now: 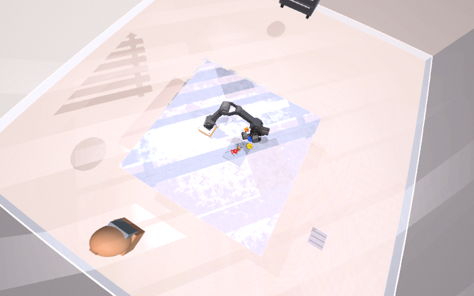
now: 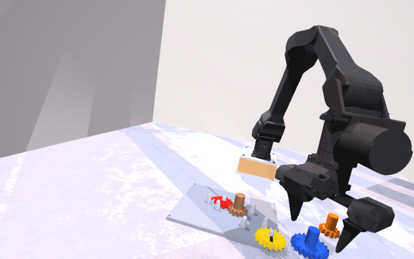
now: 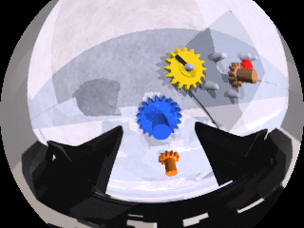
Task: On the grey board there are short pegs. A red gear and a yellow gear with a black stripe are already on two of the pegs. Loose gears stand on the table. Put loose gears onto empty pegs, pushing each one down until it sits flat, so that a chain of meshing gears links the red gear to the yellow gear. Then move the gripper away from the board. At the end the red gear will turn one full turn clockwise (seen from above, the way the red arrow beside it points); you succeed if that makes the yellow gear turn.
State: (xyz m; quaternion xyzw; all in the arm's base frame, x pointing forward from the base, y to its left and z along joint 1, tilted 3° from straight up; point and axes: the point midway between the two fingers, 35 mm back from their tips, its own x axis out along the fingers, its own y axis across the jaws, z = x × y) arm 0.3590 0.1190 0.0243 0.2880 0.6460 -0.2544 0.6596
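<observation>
Now: gripper tip 10 mm above the blue gear. From my gripper tip the other things lie so: brown gear 140 mm to the right, 40 mm behind, 10 mm below; red gear 180 mm to the right, 60 mm behind, 10 mm below; orange gear 80 mm behind, 50 mm to the left, 10 mm below.
</observation>
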